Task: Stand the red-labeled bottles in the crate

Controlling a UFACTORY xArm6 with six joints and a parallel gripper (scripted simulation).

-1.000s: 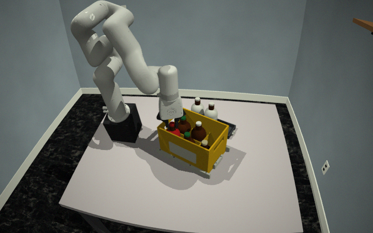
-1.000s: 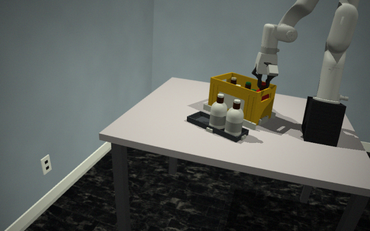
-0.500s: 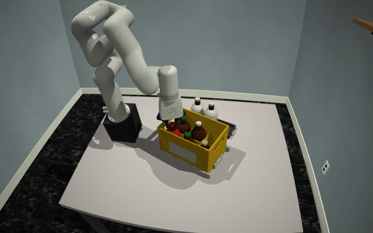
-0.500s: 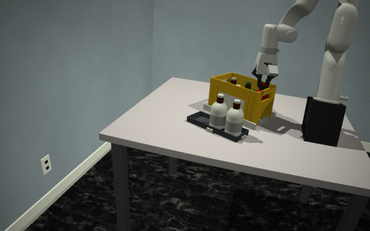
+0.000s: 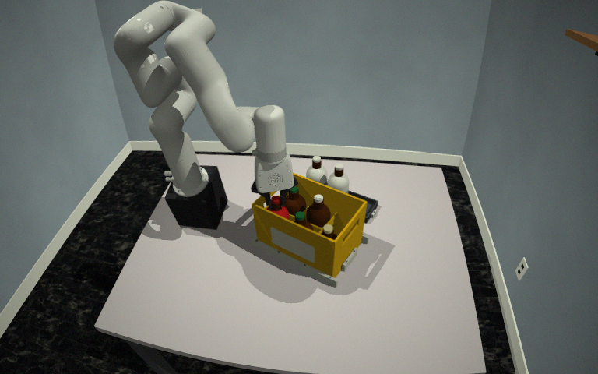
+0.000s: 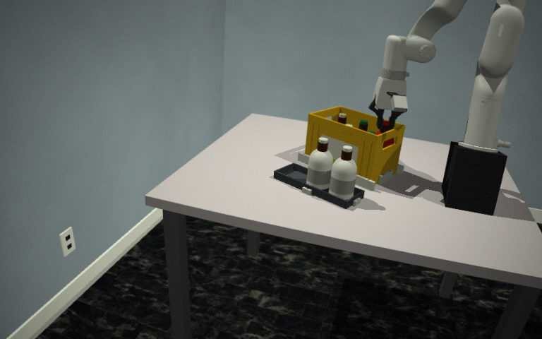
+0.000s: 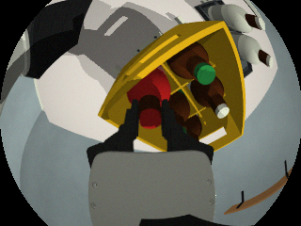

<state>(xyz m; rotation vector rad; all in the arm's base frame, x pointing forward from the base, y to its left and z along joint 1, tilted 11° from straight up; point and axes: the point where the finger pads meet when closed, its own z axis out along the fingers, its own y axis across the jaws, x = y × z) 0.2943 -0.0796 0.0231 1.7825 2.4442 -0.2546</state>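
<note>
My hand is 7 cm above the red-labeled bottle. From my hand the other things lie so: crate 10 cm ahead, 9 cm below, 1 cm to the right.
</note>
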